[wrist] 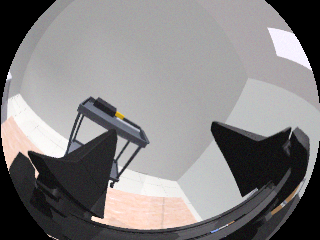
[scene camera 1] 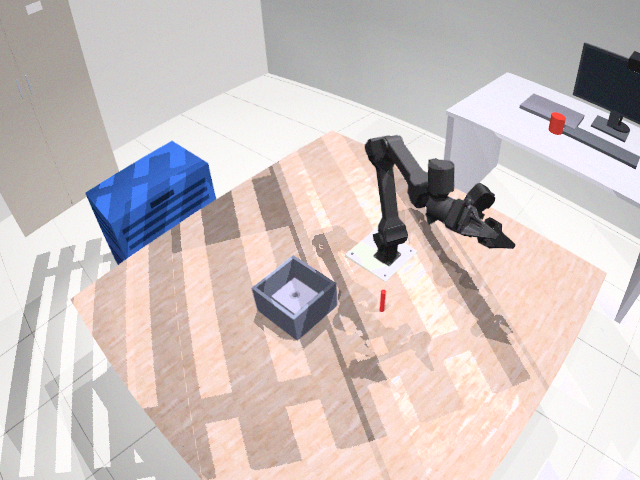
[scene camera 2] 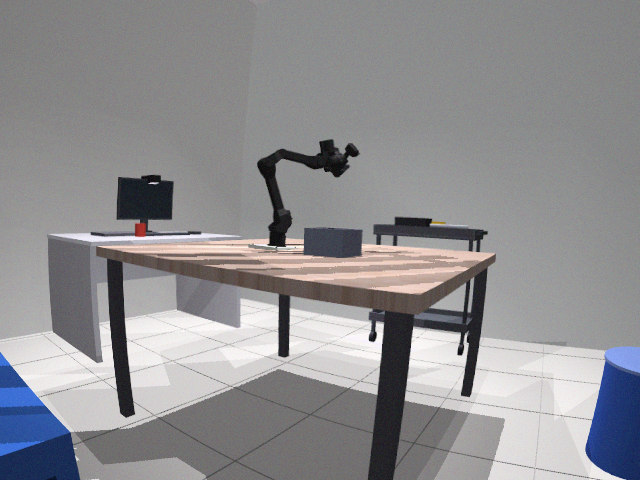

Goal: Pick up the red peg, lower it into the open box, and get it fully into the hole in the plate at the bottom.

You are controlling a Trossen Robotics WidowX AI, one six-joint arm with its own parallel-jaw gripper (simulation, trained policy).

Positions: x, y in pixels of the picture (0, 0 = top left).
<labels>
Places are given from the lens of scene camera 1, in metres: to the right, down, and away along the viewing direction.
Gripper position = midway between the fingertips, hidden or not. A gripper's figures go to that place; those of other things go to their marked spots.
my gripper [scene camera 1: 506, 242]: 0.36, 0.00, 0.83
grey box [scene camera 1: 296, 325]: -0.06, 0.22, 1.16
</labels>
